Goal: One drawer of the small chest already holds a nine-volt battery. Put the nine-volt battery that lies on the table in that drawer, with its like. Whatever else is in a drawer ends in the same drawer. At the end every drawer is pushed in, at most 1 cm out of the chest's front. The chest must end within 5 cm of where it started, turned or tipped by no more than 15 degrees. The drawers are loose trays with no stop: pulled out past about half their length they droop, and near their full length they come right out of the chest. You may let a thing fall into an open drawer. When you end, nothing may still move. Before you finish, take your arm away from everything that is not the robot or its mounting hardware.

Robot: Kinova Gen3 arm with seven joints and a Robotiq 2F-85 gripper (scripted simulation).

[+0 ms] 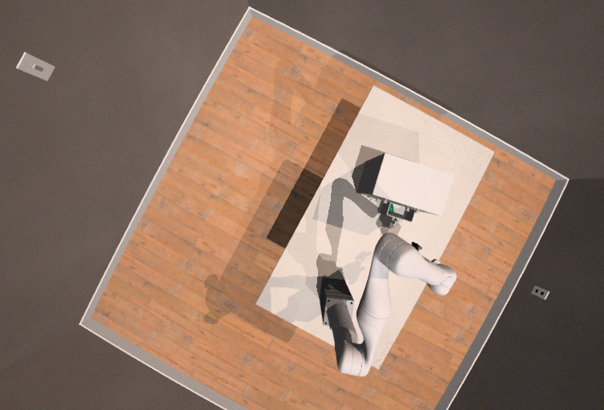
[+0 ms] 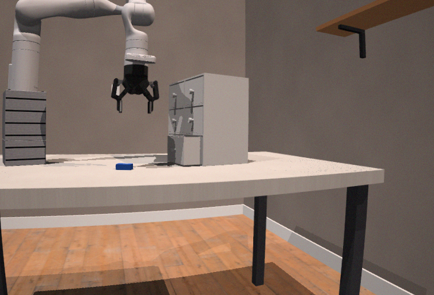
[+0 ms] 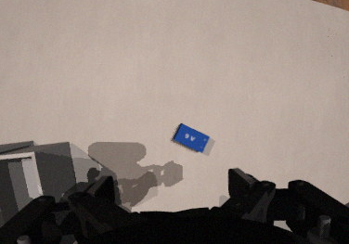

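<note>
The blue nine-volt battery lies 170 mm below my hand, 40 mm behind it and 20 mm to the right of it. The rest, counted from my hand: green block: 170 mm ahead, 160 mm below, 140 mm to the left.
</note>
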